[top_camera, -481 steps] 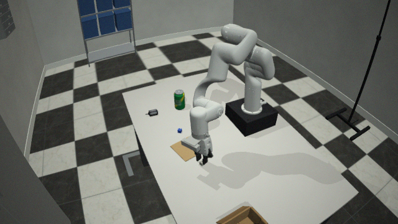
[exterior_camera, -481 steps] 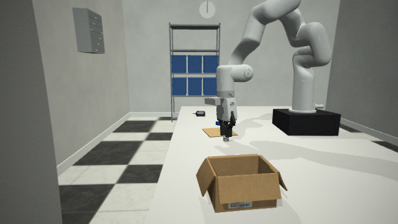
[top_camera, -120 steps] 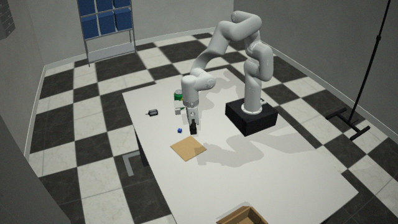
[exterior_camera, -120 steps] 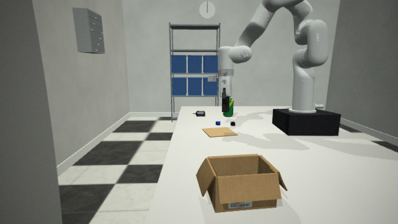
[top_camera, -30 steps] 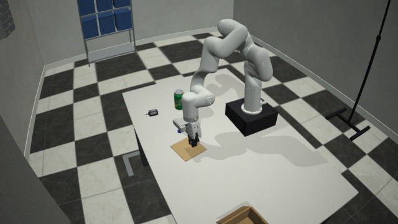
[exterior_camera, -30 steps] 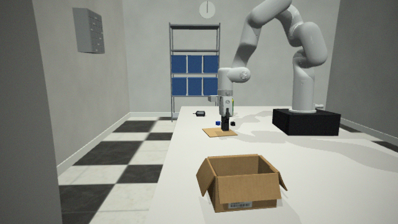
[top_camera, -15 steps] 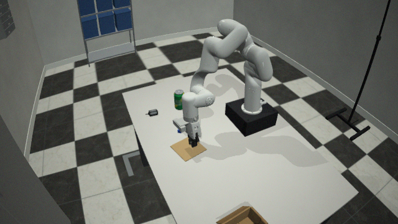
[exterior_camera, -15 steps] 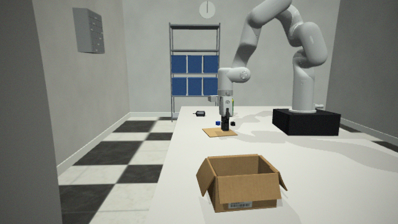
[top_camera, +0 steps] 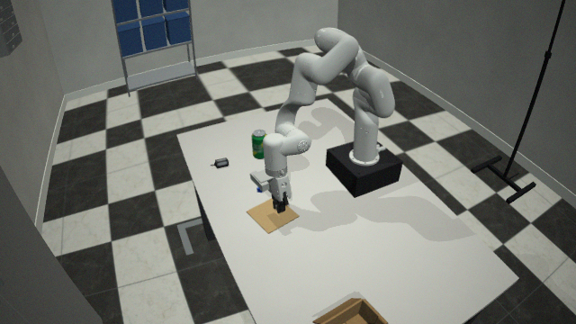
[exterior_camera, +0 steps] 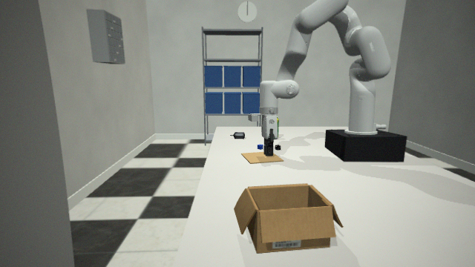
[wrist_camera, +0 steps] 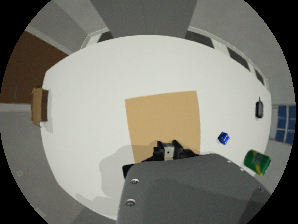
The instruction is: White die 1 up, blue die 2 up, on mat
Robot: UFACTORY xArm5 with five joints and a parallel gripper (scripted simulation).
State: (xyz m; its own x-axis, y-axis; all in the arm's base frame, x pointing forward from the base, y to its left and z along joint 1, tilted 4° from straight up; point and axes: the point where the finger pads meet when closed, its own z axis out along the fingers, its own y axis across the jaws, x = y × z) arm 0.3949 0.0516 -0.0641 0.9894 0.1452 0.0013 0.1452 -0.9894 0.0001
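Right now the white die is 1 cm below my hand. Round my hand: blue die (14 cm to the right, 3 cm ahead, 2 cm below); tan mat (3 cm below, 3 cm ahead, 1 cm to the left); black die (13 cm to the right, 6 cm behind, 2 cm below).
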